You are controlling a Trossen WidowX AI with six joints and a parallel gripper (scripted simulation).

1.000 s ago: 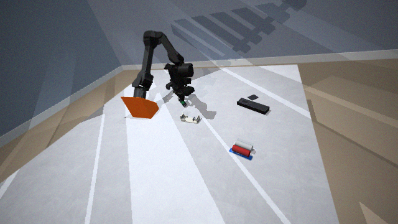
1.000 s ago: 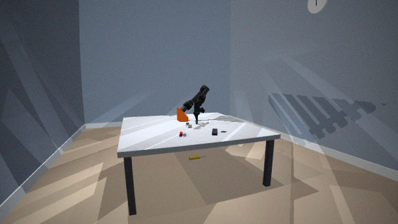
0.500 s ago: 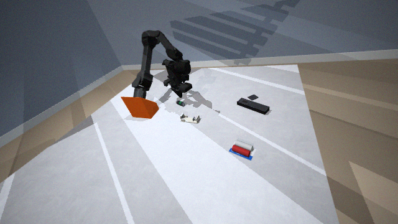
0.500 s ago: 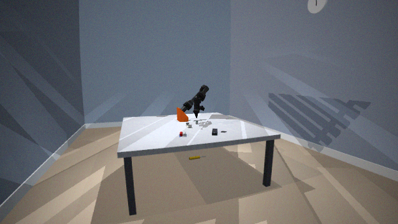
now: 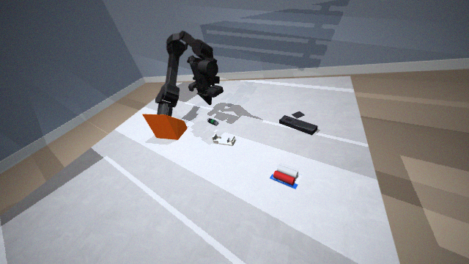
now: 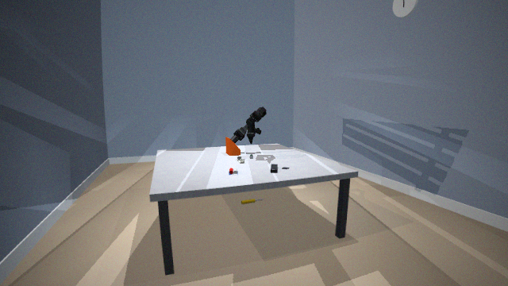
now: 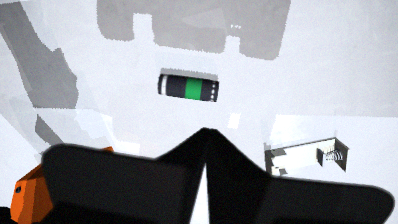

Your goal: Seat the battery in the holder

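Right now my gripper tip is 20 mm past the battery, 10 mm to the right of it and 110 mm above it. Round my gripper tip: black flat bar 400 mm ahead, 30 mm to the left, 100 mm below; then screwdriver 430 mm ahead, 130 mm to the right, 310 mm below; then black tile 390 mm ahead, 120 mm to the left, 120 mm below.
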